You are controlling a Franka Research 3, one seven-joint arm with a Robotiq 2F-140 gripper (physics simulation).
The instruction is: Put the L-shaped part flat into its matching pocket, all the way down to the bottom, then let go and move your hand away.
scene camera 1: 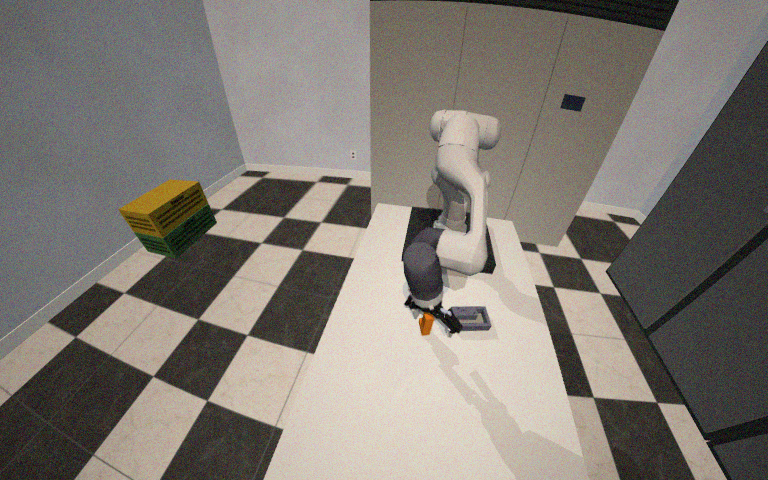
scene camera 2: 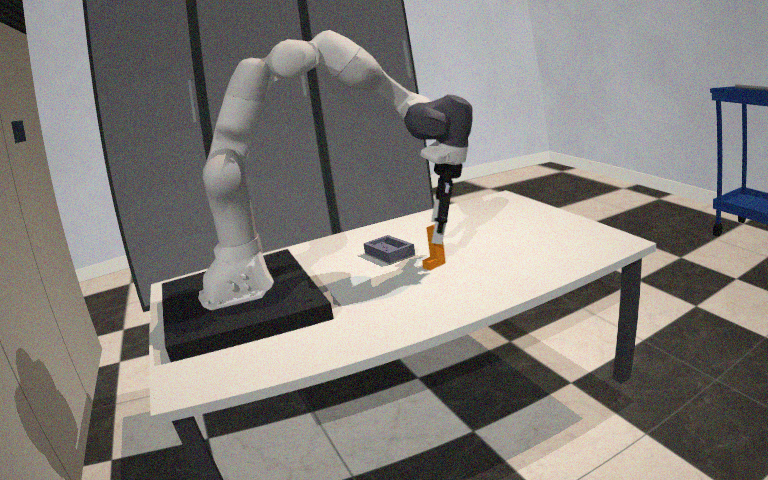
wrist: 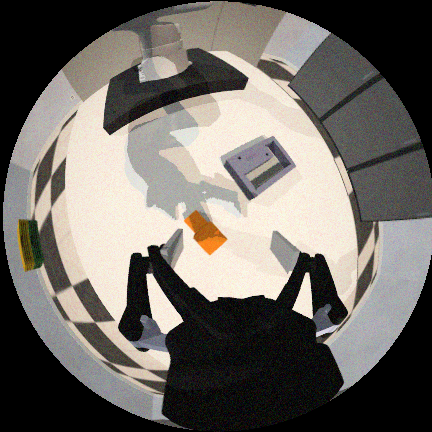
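The orange L-shaped part [scene camera 1: 425, 325] [scene camera 2: 435, 255] [wrist: 210, 239] stands upright on the table, its long leg up and its short foot on the tabletop, pointing towards the robot base. The grey-purple tray with the pocket [scene camera 1: 474, 327] [scene camera 2: 384, 254] [wrist: 238, 179] lies flat beside it, to its right in scene camera 1. My gripper [scene camera 1: 431, 318] [scene camera 2: 438, 237] [wrist: 227, 239] is open and points down over the part. In the wrist view the part shows between the fingers' lines, closer to the left finger. A finger hides some of the part in scene camera 2.
The white table [scene camera 1: 362, 396] [scene camera 2: 509, 271] [wrist: 100, 200] carries the black base plate [scene camera 2: 243, 328] [wrist: 175, 100] of the arm. A yellow and green box [scene camera 1: 169, 217] [wrist: 31, 245] is by the left wall in scene camera 1. A blue cart [scene camera 2: 718, 158] stands beyond the table.
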